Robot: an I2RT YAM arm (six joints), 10 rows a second.
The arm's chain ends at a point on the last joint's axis. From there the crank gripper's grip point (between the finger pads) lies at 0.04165 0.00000 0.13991 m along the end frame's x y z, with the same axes.
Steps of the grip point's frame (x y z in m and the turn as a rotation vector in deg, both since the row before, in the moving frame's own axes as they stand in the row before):
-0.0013 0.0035 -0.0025 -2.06 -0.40 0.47
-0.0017 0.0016 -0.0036 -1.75 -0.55 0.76
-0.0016 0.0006 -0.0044 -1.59 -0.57 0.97
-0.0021 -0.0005 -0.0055 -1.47 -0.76 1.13
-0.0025 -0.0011 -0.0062 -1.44 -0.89 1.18
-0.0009 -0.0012 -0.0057 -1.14 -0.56 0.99
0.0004 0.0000 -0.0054 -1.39 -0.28 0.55
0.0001 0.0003 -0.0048 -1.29 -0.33 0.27
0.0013 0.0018 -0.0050 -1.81 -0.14 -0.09
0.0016 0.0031 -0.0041 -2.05 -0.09 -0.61
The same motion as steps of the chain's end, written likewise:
-0.0003 -0.0019 -0.0027 -2.06 -0.40 0.47
-0.0003 -0.0032 -0.0039 -1.75 -0.55 0.76
-0.0002 -0.0040 -0.0047 -1.59 -0.57 0.97
-0.0002 -0.0049 -0.0060 -1.47 -0.76 1.13
-0.0003 -0.0055 -0.0068 -1.44 -0.89 1.18
0.0005 -0.0047 -0.0061 -1.14 -0.56 0.99
0.0011 -0.0038 -0.0056 -1.39 -0.28 0.55
0.0009 -0.0030 -0.0050 -1.29 -0.33 0.27
0.0016 -0.0026 -0.0050 -1.81 -0.14 -0.09
0.0018 -0.0015 -0.0041 -2.05 -0.09 -0.61

